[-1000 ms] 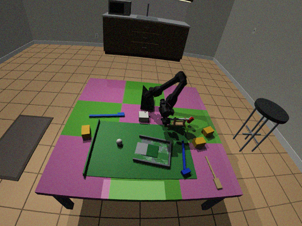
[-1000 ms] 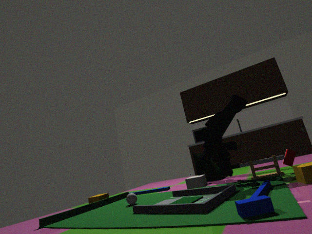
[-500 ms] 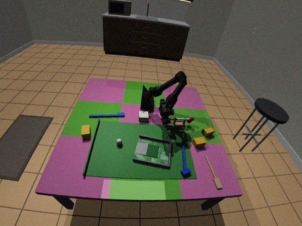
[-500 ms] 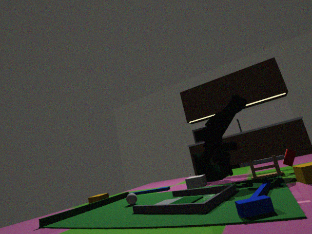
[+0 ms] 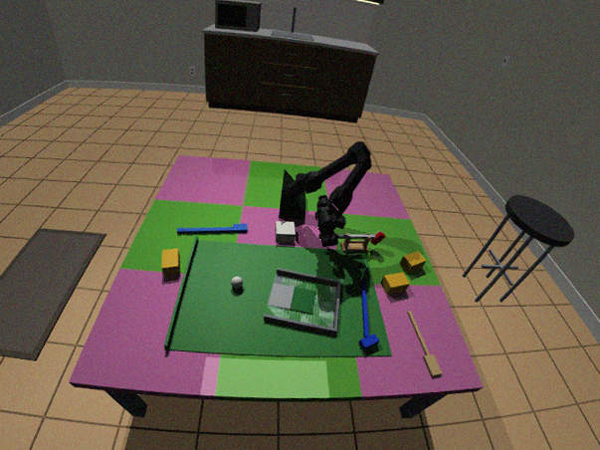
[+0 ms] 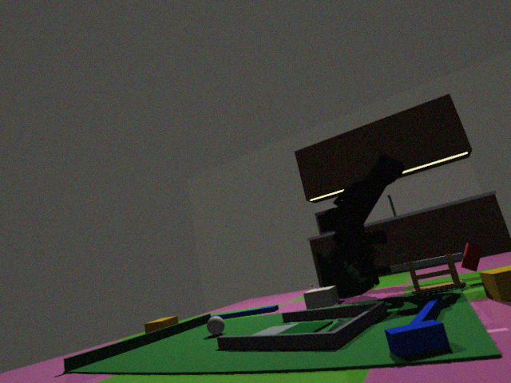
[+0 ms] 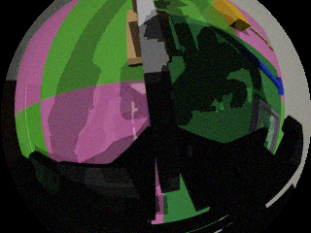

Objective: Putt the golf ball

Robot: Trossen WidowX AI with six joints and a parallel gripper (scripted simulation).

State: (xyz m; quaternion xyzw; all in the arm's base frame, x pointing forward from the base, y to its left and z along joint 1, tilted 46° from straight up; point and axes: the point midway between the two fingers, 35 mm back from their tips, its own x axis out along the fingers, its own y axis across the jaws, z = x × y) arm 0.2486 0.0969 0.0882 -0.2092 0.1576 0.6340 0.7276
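My gripper tip is 110 mm to the right of the red putter and 30 mm below it. The rest, counted from my gripper tip: grey frame 270 mm ahead, 110 mm to the right, 30 mm below; wooden rack 130 mm to the left; green mat 230 mm ahead, 210 mm to the right, 40 mm below.
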